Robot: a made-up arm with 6 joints. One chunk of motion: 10 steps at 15 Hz.
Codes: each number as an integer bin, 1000 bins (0 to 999) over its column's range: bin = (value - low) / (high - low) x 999, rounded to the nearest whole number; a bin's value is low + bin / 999 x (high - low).
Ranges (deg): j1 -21..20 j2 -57..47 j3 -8..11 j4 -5..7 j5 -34..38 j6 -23..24
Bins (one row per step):
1: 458 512 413 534 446 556
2: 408 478 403 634 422 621
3: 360 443 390 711 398 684
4: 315 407 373 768 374 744
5: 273 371 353 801 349 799
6: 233 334 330 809 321 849
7: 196 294 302 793 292 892
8: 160 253 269 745 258 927
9: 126 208 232 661 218 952
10: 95 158 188 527 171 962
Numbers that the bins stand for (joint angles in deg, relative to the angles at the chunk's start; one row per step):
1: -2.20 -3.70 -0.15 1.41 -1.86 3.16
2: -4.26 -7.24 -0.34 2.62 -3.59 6.22
3: -6.23 -10.88 -0.58 3.54 -5.32 9.18
4: -8.07 -14.63 -0.91 4.23 -7.05 12.00
5: -9.80 -18.38 -1.29 4.62 -8.85 14.59
6: -11.44 -22.23 -1.72 4.72 -10.86 16.94
7: -12.96 -26.39 -2.26 4.53 -12.95 18.97
8: -14.43 -30.66 -2.88 3.95 -15.41 20.61
9: -15.83 -35.35 -3.59 2.94 -18.29 21.79
10: -17.10 -40.55 -4.42 1.33 -21.68 22.26

